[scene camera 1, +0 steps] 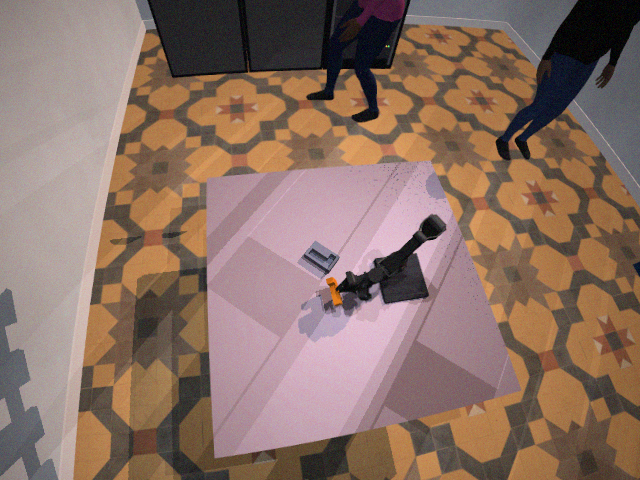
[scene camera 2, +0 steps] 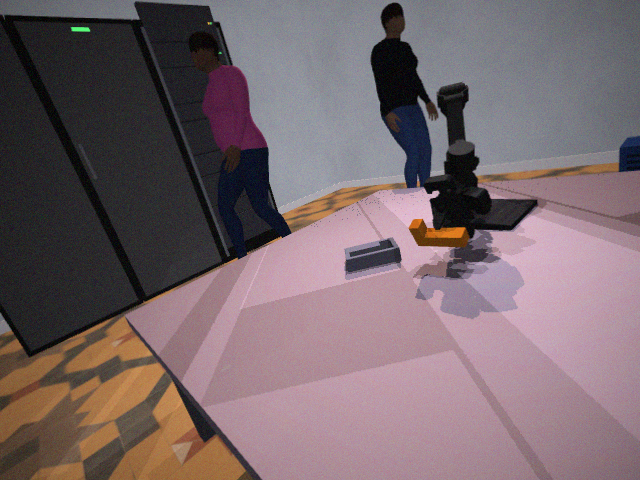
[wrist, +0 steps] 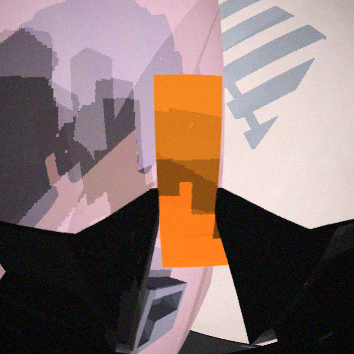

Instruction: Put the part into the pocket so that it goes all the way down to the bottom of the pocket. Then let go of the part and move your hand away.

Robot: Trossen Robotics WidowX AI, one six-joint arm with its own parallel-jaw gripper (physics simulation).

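Places are measured from the arm's base along level axes (x left, y back, z up), in millimetres.
Pixels of known places: gripper, fingertip midpoint: (scene camera 1: pixel 336 290) (scene camera 2: pixel 439 234) (wrist: pixel 186 195).
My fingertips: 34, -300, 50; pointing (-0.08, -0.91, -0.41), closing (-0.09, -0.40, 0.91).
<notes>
Ahead of a thing's pixels: the offset from my fingertips to its top centre, as dx, dy, dz. Level surfaces: height alone.
The orange L-shaped part @(+3, -15, +42) (scene camera 1: pixel 335 293) (scene camera 2: pixel 442 237) (wrist: pixel 187 135) is held above the table, its long bar roughly level and its short leg turned up at the end nearer the block. My gripper (scene camera 1: pixel 338 288) (wrist: pixel 186 195) is shut on the part, with one finger on each side of it in the wrist view. In scene camera 2 the fingertips are partly hidden behind the part. The grey block with the pocket @(-193, +8, -38) (scene camera 1: pixel 310 254) (scene camera 2: pixel 373 261) (wrist: pixel 141 320) sits on the table, apart from the part and the gripper. Its pocket is open at the top.
The pink table @(dz -74) (scene camera 1: pixel 268 387) (scene camera 2: pixel 320 413) carries the block and the arm's black base plate (scene camera 1: pixel 405 289) (scene camera 2: pixel 501 214). Shadows of the arm and part fall on the table below them. Two people and dark cabinets (scene camera 1: pixel 284 36) (scene camera 2: pixel 77 129) stand beyond the table.
</notes>
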